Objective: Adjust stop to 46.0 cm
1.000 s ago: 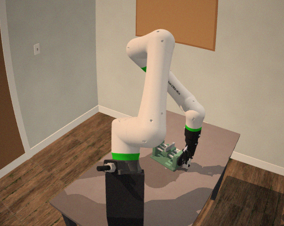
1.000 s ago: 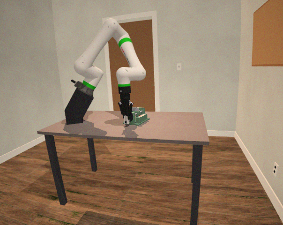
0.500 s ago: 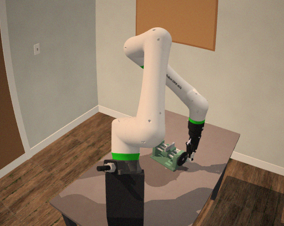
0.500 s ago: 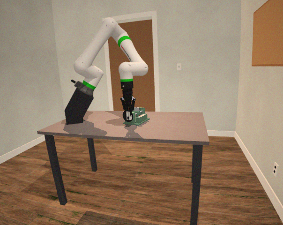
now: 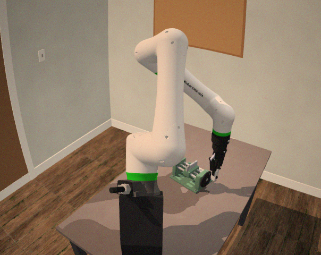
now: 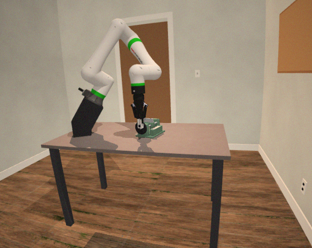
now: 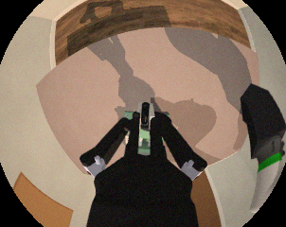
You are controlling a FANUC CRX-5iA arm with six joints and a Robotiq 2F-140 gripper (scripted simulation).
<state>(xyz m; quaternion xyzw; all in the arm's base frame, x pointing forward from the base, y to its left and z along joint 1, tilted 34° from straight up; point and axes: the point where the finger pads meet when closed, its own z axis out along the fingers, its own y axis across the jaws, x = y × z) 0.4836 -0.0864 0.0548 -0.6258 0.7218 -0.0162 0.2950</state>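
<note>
My gripper is now 2 cm to the right of the black handwheel and 2 cm above it. Round my hand: green stop fixture (14 cm to the left, 3 cm below).
</note>
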